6 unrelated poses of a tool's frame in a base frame.
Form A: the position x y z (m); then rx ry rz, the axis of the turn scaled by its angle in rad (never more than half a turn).
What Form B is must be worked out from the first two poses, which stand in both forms.
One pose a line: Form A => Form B
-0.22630 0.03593 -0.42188 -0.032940 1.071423 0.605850 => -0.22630 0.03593 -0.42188 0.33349 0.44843 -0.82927 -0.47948 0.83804 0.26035
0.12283 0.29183 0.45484 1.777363 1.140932 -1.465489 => 0.12283 0.29183 0.45484 0.03884 0.25698 -0.96563 0.87312 -0.47869 -0.09227
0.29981 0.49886 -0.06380 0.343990 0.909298 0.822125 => 0.29981 0.49886 -0.06380 0.34481 0.75371 -0.55949 -0.48096 0.65372 0.58424
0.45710 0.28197 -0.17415 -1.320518 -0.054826 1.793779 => 0.45710 0.28197 -0.17415 -0.04512 0.66082 -0.74918 -0.61384 -0.61001 -0.50109
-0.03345 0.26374 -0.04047 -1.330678 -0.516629 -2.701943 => -0.03345 0.26374 -0.04047 -0.61778 0.07123 0.78312 0.22271 -0.93926 0.26112
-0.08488 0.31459 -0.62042 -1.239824 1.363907 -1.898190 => -0.08488 0.31459 -0.62042 -0.46689 -0.79529 0.38668 -0.11276 -0.38015 -0.91803
